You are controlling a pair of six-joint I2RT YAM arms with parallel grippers.
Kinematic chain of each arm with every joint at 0, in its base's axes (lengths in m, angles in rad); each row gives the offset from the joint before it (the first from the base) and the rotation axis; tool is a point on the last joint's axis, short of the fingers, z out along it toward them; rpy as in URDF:
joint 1: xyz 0 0 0.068 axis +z
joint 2: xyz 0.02 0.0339 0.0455 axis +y
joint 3: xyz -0.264 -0.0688 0 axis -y
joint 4: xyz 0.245 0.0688 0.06 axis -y
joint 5: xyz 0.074 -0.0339 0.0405 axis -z
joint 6: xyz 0.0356 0 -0.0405 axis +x
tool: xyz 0 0 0 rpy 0 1.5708 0
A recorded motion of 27 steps. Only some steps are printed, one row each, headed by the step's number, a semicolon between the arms.
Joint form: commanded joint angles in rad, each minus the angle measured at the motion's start. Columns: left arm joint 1, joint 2, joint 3, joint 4, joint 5, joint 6; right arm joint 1, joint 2, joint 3, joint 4, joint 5, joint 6.
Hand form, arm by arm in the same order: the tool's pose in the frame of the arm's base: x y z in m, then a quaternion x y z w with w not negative. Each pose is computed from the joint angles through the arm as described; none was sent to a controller.
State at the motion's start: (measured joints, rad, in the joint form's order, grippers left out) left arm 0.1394 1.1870 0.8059 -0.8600 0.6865 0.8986; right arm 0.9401 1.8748 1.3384 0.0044 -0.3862 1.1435
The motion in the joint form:
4: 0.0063 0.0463 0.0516 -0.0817 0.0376 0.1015; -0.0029 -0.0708 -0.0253 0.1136 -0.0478 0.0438
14: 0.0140 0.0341 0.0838 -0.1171 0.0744 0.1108; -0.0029 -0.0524 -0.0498 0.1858 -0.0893 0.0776
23: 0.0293 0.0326 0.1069 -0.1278 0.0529 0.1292; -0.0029 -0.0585 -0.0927 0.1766 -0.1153 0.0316
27: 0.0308 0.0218 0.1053 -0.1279 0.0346 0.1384; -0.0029 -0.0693 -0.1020 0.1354 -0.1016 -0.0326
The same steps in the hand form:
4: 0.2090 0.0068 0.2310 0.42508 0.82578 -0.23122 0.28972; 0.2392 0.3509 0.2690 -0.01984 0.81540 0.56747 0.11275
14: 0.2079 0.0073 0.2422 0.42625 0.81734 -0.24098 0.30366; 0.2395 0.3535 0.2606 -0.02184 0.80578 0.58423 0.09443
23: 0.2093 0.0113 0.2481 0.42985 0.81894 -0.22345 0.30763; 0.2349 0.3487 0.2478 -0.04171 0.81534 0.57101 0.08612
27: 0.2077 0.0118 0.2492 0.43448 0.81950 -0.21199 0.30773; 0.2328 0.3451 0.2449 -0.05914 0.82483 0.55350 0.09898

